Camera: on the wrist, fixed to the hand. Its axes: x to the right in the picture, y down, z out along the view.
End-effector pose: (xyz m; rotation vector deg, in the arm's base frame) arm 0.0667 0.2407 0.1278 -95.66 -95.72 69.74
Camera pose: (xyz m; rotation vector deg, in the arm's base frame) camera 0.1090 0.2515 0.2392 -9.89 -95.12 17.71
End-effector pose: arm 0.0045 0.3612 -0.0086 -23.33 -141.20 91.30
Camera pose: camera 0.0444 0.4055 0.0951 49.22 -78.86 55.65
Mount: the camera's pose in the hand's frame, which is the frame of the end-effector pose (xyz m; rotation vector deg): -0.0234 -0.0721 -0.0925 18.01 22.59 -84.08
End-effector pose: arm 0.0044 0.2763 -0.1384 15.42 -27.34 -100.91
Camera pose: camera -0.0133 0.2963 -0.2550 -76.77 12.30 155.63
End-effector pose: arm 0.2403 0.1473 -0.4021 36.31 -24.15 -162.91
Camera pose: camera 0.2925 0.1995 -0.4962 -58.13 10.56 93.20
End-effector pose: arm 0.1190 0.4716 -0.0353 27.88 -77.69 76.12
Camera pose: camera 0.2259 0.5233 -0.0492 61.28 -11.44 18.27
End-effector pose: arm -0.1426 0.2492 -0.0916 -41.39 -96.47 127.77
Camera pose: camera -0.0806 0.3356 -0.0368 11.04 -56.14 63.00
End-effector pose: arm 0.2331 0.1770 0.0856 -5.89 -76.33 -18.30
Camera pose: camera 0.2944 0.0888 0.0331 68.49 -47.56 -72.41
